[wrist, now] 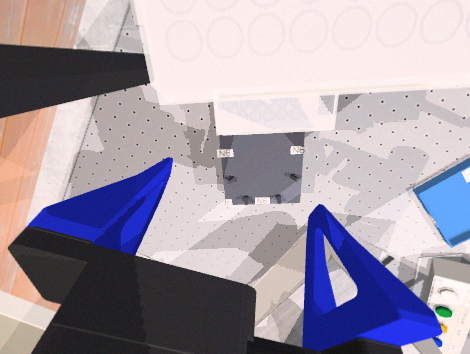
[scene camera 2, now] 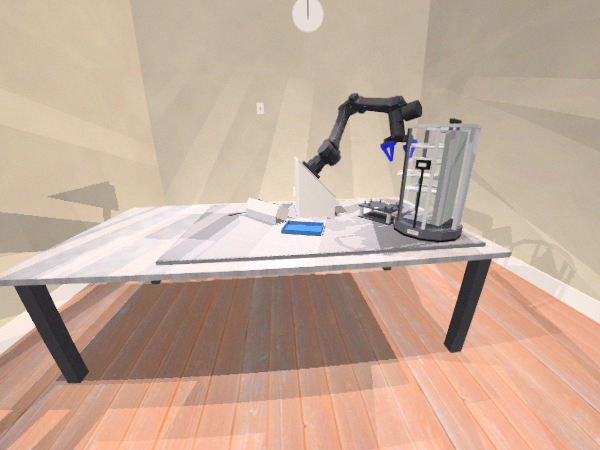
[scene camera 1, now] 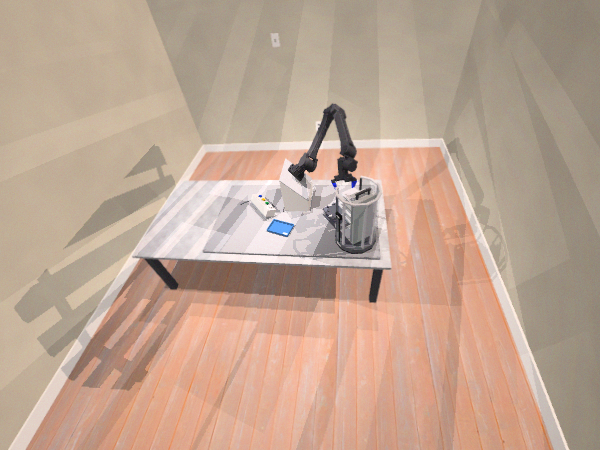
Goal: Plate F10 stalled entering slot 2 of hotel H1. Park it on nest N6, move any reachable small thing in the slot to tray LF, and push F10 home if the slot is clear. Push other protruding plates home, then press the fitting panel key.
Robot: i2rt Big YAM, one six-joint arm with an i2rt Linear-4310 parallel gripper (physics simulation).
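Places are measured from the arm's base along level axes (x ahead, y down, z left), in centimetres.
Pixels of known places: gripper, fingertip midpoint: [wrist: 245, 188] [scene camera 2: 400, 160]; arm's base at its link origin: [scene camera 2: 310, 171] [scene camera 1: 295, 172].
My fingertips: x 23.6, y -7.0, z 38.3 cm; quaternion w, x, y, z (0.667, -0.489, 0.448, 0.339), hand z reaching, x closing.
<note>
For each thing: its top centre in the pictures, then the offset to it from my fingertips. "spot": a spot on its surface instead.
- hotel H1 at a spot on its surface: [scene camera 2: 427, 233] spot: dx +23.8, dy +23.2, dz +4.1 cm
- large pale plate with round wells, surface spot: [wrist: 300, 62] spot: dx +6.2, dy -7.2, dz +3.8 cm
- smaller-looking pale plate edge at a spot on its surface: [wrist: 270, 114] spot: dx +4.0, dy +3.4, dz +1.3 cm
- nest N6 at its top centre: [wrist: 262, 161] [scene camera 2: 381, 202] [scene camera 1: 336, 210] dx -2.8, dy +18.6, dz -5.6 cm
- plate at a spot on its surface: [scene camera 2: 406, 173] spot: dx +14.0, dy +3.4, dz -2.5 cm
- blue tray at its top centre: [wrist: 465, 207] [scene camera 2: 303, 225] [scene camera 1: 280, 226] dx +12.9, dy +24.4, dz -40.8 cm
- key panel at its top centre: [wrist: 460, 327] [scene camera 2: 266, 200] [scene camera 1: 261, 200] dx -2.9, dy +17.8, dz -58.5 cm
- dark bar at a spot on its surface: [wrist: 75, 77] spot: dx +1.6, dy -5.2, dz +8.6 cm
- dark front rod at a spot on its surface: [scene camera 2: 418, 200] spot: dx +20.8, dy +11.9, dz +0.3 cm
My gripper [scene camera 1: 344, 185] [scene camera 2: 400, 157] [wrist: 245, 188] is open and empty, at the open front of hotel H1 [scene camera 2: 427, 233], near its upper slots. In the wrist view a large pale plate with round wells [wrist: 300, 62] fills the top. Below it a smaller-looking pale plate edge [wrist: 270, 114] sticks out over the back of nest N6 [scene camera 2: 380, 205] [wrist: 262, 167]. In scene camera 2 a plate [scene camera 2: 406, 173] protrudes from a middle slot. I cannot read which is F10. The blue tray [scene camera 1: 280, 228] [scene camera 2: 303, 228] [wrist: 449, 205] has an unreadable label. Slot interiors are hidden.
The key panel [scene camera 1: 262, 205] [scene camera 2: 265, 210] [wrist: 452, 300] stands left of the white wedge-shaped arm mount [scene camera 1: 296, 192] [scene camera 2: 314, 197]. In the wrist view green, yellow and blue keys show. A dark bar [wrist: 75, 77] reaches in at upper left. The hotel has upright posts and a dark front rod [scene camera 2: 418, 200].
</note>
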